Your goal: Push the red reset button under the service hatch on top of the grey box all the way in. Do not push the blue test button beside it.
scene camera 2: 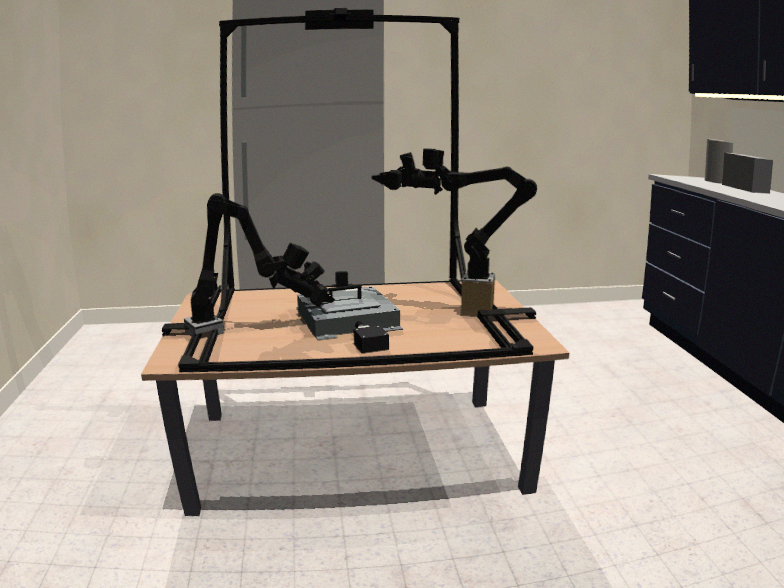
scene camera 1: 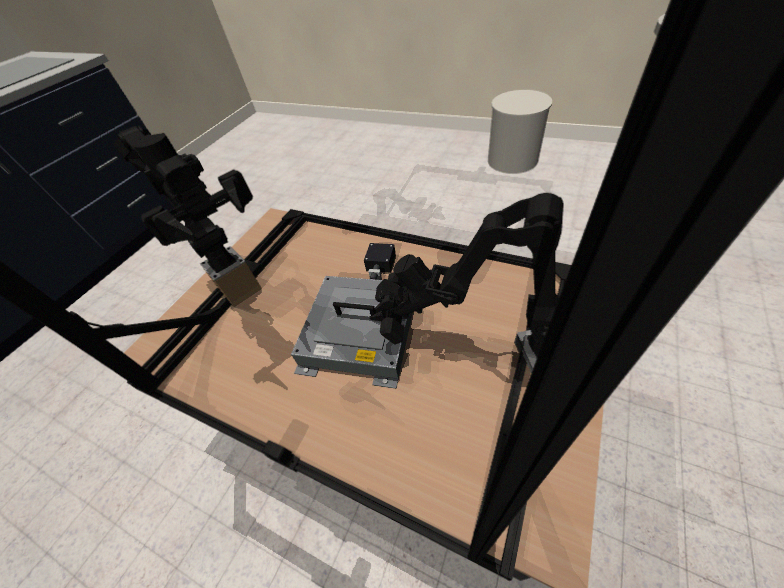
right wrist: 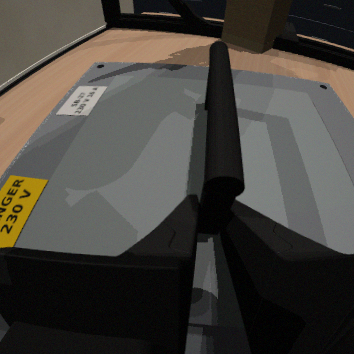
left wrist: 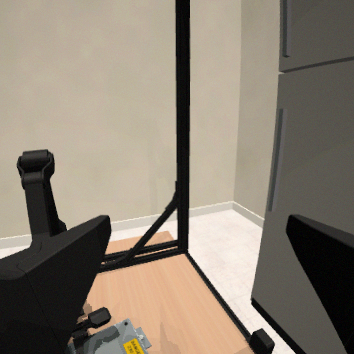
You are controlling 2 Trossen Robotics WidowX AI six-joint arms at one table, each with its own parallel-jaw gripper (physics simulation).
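The grey box [scene camera 1: 345,367] [scene camera 2: 354,322] [right wrist: 336,97] sits on the table. Its service hatch [scene camera 1: 345,332] [right wrist: 125,145] covers much of its top; whether it is slightly raised I cannot tell. A black bar handle [scene camera 1: 354,306] [scene camera 2: 359,291] [right wrist: 222,115] stands on the hatch. My right gripper [scene camera 1: 378,314] [scene camera 2: 329,298] [right wrist: 206,203] is shut on the near post of that handle. The red reset button and the blue test button do not show. My left gripper [scene camera 1: 203,222] [scene camera 2: 374,178] [left wrist: 199,223] is open and empty, high above the table, away from the box.
A small dark box [scene camera 1: 379,256] [scene camera 2: 371,339] stands beside the grey box, at its back in scene camera 1. A yellow danger label [scene camera 1: 365,355] [right wrist: 22,205] is on the grey box's top. A black frame [scene camera 1: 373,500] [scene camera 2: 454,151] runs around the table and rises above it.
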